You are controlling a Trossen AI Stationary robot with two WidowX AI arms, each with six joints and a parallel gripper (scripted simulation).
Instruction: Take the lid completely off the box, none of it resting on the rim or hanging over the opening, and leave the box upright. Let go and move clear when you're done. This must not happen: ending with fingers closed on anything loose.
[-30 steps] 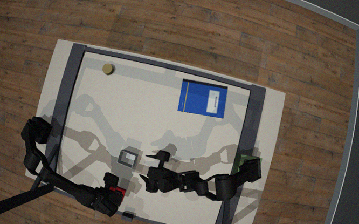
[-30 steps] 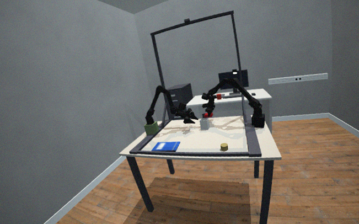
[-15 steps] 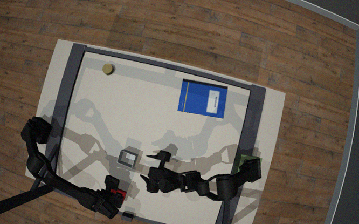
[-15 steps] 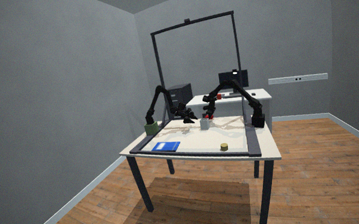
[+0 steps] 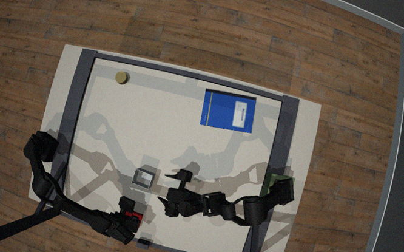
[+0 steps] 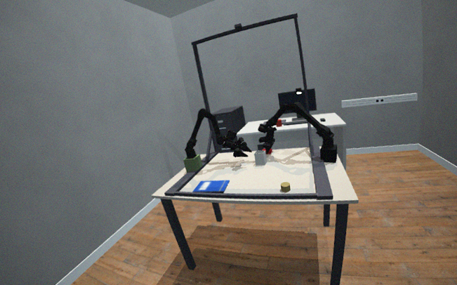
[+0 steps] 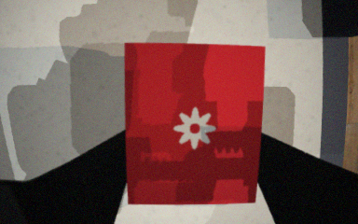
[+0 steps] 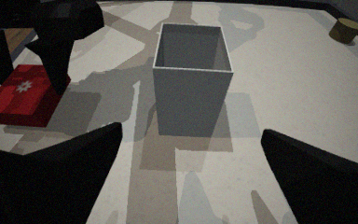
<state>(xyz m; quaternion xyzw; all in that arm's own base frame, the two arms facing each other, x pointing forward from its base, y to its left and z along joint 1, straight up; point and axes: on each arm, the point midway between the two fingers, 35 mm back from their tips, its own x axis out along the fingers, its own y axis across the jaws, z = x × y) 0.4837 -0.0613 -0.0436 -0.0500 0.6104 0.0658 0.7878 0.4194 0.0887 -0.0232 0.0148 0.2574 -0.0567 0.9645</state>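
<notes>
My left gripper is now 20 mm to the left of the red lid and 30 mm above it. Round my left hand: grey box: 180 mm ahead, 50 mm to the right.
</notes>
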